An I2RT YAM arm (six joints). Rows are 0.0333 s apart.
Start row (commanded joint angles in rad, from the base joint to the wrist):
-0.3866, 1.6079, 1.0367, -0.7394, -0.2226, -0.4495
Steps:
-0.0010, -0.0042, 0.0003, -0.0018, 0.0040, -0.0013
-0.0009, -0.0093, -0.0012, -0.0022, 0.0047, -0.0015
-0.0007, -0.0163, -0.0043, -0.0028, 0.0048, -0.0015
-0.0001, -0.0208, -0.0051, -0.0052, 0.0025, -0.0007
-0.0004, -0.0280, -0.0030, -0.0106, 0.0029, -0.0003
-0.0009, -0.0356, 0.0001, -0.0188, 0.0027, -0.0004
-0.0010, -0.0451, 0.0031, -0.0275, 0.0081, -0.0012
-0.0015, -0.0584, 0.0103, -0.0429, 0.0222, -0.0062
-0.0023, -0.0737, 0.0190, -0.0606, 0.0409, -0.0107
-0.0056, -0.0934, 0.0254, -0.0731, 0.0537, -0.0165
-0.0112, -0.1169, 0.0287, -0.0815, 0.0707, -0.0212
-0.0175, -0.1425, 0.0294, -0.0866, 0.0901, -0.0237
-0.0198, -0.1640, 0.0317, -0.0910, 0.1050, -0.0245
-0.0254, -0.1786, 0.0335, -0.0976, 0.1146, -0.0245
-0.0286, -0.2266, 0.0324, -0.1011, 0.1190, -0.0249
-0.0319, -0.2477, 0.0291, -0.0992, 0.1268, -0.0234
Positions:
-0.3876, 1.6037, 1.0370, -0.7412, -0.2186, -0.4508
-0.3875, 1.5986, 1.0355, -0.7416, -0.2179, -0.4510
-0.3873, 1.5916, 1.0324, -0.7422, -0.2178, -0.4510
-0.3867, 1.5871, 1.0316, -0.7446, -0.2201, -0.4502
-0.3870, 1.5799, 1.0337, -0.7500, -0.2197, -0.4498
-0.3875, 1.5723, 1.0368, -0.7582, -0.2199, -0.4499
-0.3876, 1.5628, 1.0398, -0.7669, -0.2145, -0.4507
-0.3881, 1.5495, 1.0470, -0.7823, -0.2004, -0.4557
-0.3889, 1.5342, 1.0557, -0.8000, -0.1817, -0.4602
-0.3922, 1.5145, 1.0621, -0.8125, -0.1689, -0.4660
-0.3978, 1.4910, 1.0654, -0.8209, -0.1519, -0.4707
-0.4041, 1.4654, 1.0661, -0.8260, -0.1325, -0.4732
-0.4064, 1.4439, 1.0684, -0.8304, -0.1176, -0.4740
-0.4120, 1.4293, 1.0702, -0.8370, -0.1080, -0.4740
-0.4152, 1.3813, 1.0691, -0.8405, -0.1036, -0.4744
-0.4185, 1.3602, 1.0658, -0.8386, -0.0958, -0.4729

